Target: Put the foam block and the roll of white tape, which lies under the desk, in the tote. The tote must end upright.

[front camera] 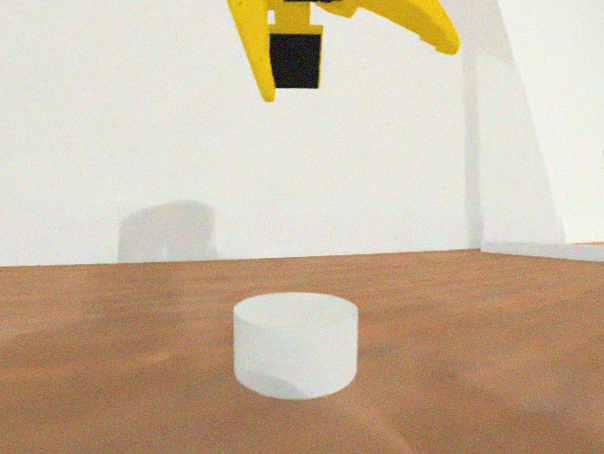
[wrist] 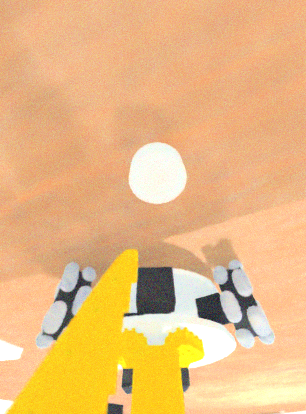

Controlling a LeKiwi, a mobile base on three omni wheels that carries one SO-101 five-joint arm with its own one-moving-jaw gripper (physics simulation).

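Pixels of known places: hand, its tool point: (front camera: 274, 91) (wrist: 137, 261); arm's base, origin of its link: (wrist: 155, 336).
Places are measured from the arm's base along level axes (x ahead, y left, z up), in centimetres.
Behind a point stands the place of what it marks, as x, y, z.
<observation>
The roll of white tape (front camera: 295, 355) {14.0, -0.2, -7.4} (wrist: 157, 172) {17.3, -0.2, -6.5} lies flat on the wooden floor, centred a little ahead of the base. No hole shows in its pale top. My gripper (front camera: 361, 76) is open and empty, with its jaws wide apart high above and beyond the tape in the front view. In the wrist view one yellow jaw (wrist: 102, 320) {19.4, 1.6, 5.6} shows at the lower left, its tip short of the tape in the picture; the other jaw is out of the picture. The foam block and the tote do not show in either view.
A white wall (front camera: 125, 140) {47.9, 25.6, 9.7} stands behind the tape, with a pale upright panel (front camera: 520, 200) {90.1, -74.9, 5.8} and a low white strip (front camera: 545, 251) {55.6, -50.3, -7.8} at the right. My base's left wheel (wrist: 62, 305) and right wheel (wrist: 245, 305) show below the tape in the wrist view.
</observation>
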